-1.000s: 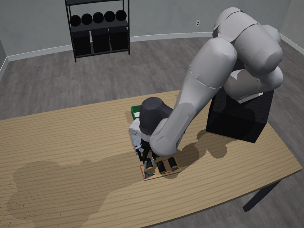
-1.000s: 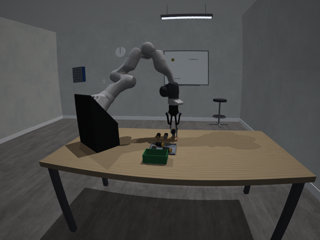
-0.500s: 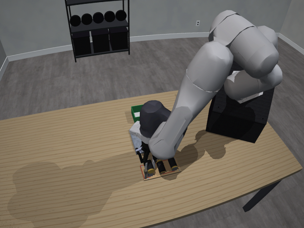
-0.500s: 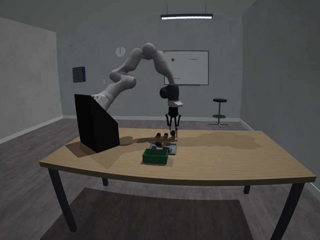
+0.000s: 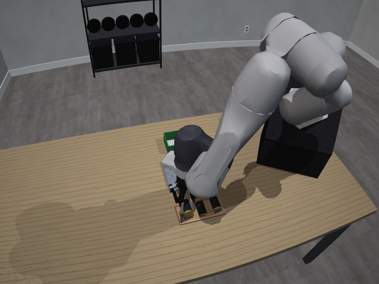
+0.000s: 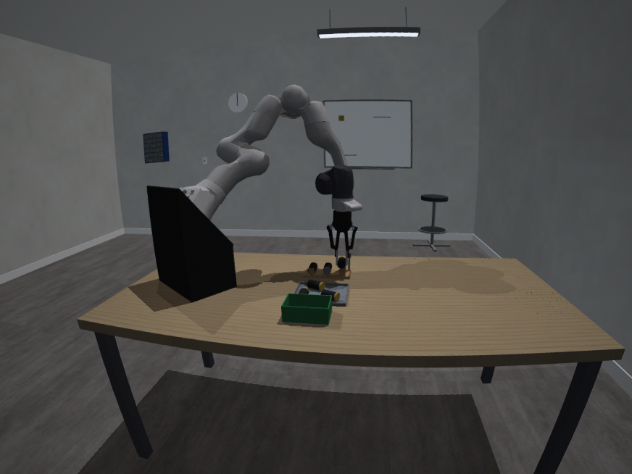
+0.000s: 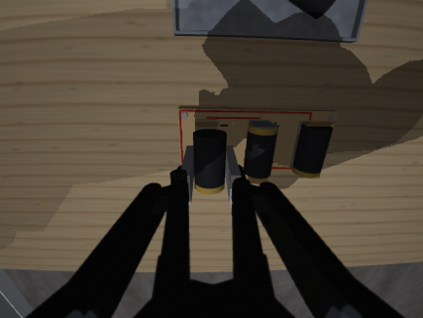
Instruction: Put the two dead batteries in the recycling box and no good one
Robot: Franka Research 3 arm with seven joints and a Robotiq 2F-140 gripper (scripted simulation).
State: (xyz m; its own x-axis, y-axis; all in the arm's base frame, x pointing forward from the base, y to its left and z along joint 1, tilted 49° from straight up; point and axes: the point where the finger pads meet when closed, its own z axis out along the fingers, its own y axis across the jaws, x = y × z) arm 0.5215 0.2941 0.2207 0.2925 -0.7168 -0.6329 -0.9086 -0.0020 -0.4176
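The bulb is 2 cm ahead of my hand and 4 cm to the left of it. From my hand the other things lie so: grey tray: 22 cm to the right, 8 cm below; then wooden holder board: 6 cm behind, 2 cm to the right, 7 cm below; then thin post: 2 cm ahead, 4 cm to the left, 4 cm below.
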